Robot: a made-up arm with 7 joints. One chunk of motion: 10 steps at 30 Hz.
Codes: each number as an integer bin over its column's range. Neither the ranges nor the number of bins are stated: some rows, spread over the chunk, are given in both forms.
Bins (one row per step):
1: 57 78 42 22 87 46 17
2: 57 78 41 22 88 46 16
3: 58 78 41 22 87 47 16
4: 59 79 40 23 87 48 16
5: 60 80 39 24 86 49 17
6: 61 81 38 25 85 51 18
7: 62 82 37 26 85 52 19
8: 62 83 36 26 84 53 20
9: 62 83 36 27 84 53 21
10: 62 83 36 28 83 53 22
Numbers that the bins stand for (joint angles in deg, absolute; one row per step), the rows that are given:
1: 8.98 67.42 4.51 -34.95 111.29 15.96 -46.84
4: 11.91 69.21 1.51 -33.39 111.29 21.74 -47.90
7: 16.30 74.56 -2.98 -28.70 105.97 33.29 -44.73
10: 16.30 76.34 -4.48 -25.57 100.64 36.18 -41.57
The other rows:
2: 8.98 67.42 3.01 -34.95 113.95 15.96 -47.90
3: 10.44 67.42 3.01 -34.95 111.29 18.85 -47.90
5: 13.37 70.99 0.01 -31.82 108.63 24.63 -46.84
6: 14.83 72.77 -1.48 -30.26 105.97 30.40 -45.79
8: 16.30 76.34 -4.48 -28.70 103.31 36.18 -43.68
9: 16.30 76.34 -4.48 -27.14 103.31 36.18 -42.63

